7 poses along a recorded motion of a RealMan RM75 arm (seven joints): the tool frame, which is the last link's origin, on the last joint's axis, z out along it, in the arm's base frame.
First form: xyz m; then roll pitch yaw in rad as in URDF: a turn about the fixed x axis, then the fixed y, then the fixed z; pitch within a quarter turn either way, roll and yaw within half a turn.
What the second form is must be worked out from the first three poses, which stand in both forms.
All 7 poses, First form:
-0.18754, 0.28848, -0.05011, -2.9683, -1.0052, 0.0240
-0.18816, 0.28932, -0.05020, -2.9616, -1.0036, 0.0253
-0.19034, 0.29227, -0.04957, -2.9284, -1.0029, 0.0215
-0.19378, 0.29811, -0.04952, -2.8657, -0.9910, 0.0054
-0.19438, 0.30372, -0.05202, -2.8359, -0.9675, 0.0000
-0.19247, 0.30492, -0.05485, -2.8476, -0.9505, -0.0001
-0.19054, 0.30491, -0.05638, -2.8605, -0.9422, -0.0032
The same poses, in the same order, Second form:
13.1, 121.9, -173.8, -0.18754, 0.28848, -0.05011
13.6, 121.9, -173.5, -0.18816, 0.28932, -0.05020
15.6, 121.7, -172.3, -0.19034, 0.29227, -0.04957
19.0, 121.8, -169.9, -0.19378, 0.29811, -0.04952
21.0, 122.8, -168.3, -0.19438, 0.30372, -0.05202
20.4, 123.8, -168.3, -0.19247, 0.30492, -0.05485
19.5, 124.4, -168.6, -0.19054, 0.30491, -0.05638

